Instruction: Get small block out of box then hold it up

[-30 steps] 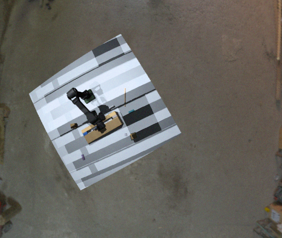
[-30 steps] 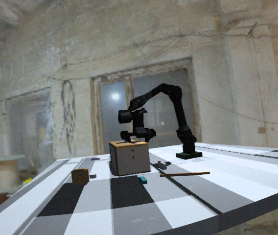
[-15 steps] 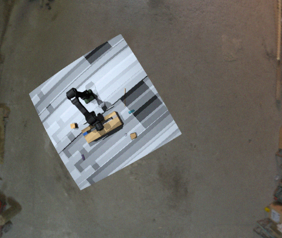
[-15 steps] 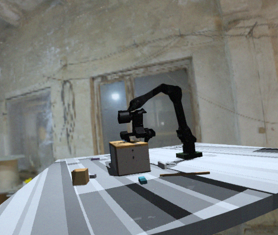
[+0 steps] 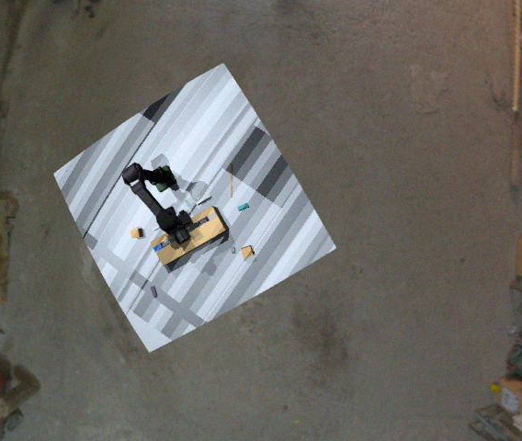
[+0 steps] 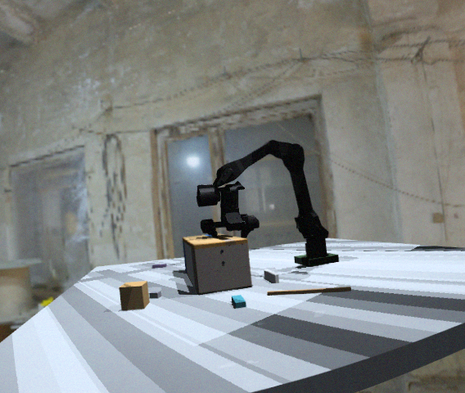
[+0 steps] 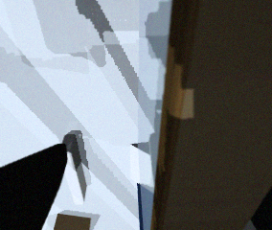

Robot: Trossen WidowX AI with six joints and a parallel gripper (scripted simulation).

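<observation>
My gripper tip is 60 mm short of the light blue block and 10 mm to the left of it. Also, from my gripper tip: box (40 mm to the left, 30 mm ahead, 20 mm below); then thin wooden stick (350 mm to the left, 160 mm behind, 80 mm below); then teal block (370 mm to the left, 80 mm below).
</observation>
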